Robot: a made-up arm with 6 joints. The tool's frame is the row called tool.
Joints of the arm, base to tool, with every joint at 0 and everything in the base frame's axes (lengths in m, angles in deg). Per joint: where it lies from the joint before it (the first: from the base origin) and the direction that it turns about. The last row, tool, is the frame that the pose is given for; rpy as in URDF.
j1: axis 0 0 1 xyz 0.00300 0.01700 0.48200
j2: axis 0 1 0 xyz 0.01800 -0.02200 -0.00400
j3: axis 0 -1 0 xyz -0.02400 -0.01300 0.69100
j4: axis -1 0 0 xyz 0.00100 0.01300 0.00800
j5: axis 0 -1 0 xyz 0.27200 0.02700 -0.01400
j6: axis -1 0 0 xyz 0.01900 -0.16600 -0.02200
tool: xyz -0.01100 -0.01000 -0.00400 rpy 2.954 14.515 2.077
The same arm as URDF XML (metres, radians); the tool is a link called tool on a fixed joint. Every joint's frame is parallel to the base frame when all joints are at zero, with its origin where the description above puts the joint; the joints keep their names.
<robot name="arm">
<joint name="j1" type="continuous"><parent link="base"/><child link="link1"/><origin xyz="0.003 0.017 0.482" rpy="0 0 0"/><axis xyz="0 0 1"/></joint>
<joint name="j2" type="continuous"><parent link="link1"/><child link="link2"/><origin xyz="0.018 -0.022 -0.004" rpy="0 0 0"/><axis xyz="0 1 0"/></joint>
<joint name="j3" type="continuous"><parent link="link2"/><child link="link3"/><origin xyz="-0.024 -0.013 0.691" rpy="0 0 0"/><axis xyz="0 -1 0"/></joint>
<joint name="j4" type="continuous"><parent link="link3"/><child link="link4"/><origin xyz="0.001 0.013 0.008" rpy="0 0 0"/><axis xyz="-1 0 0"/></joint>
<joint name="j5" type="continuous"><parent link="link4"/><child link="link5"/><origin xyz="0.272 0.027 -0.014" rpy="0 0 0"/><axis xyz="0 -1 0"/></joint>
<joint name="j6" type="continuous"><parent link="link5"/><child link="link6"/><origin xyz="0.019 -0.166 -0.022" rpy="0 0 0"/><axis xyz="-1 0 0"/></joint>
<joint name="tool_joint" type="fixed"><parent link="link6"/><child link="tool"/><origin xyz="-0.011 -0.01 -0.004" rpy="0.0516 0.2533 0.0363"/></joint>
<link name="base"/>
<link name="link1"/>
<link name="link2"/>
<link name="link3"/>
<link name="link4"/>
<link name="link5"/>
<link name="link6"/>
<link name="tool"/>
</robot>

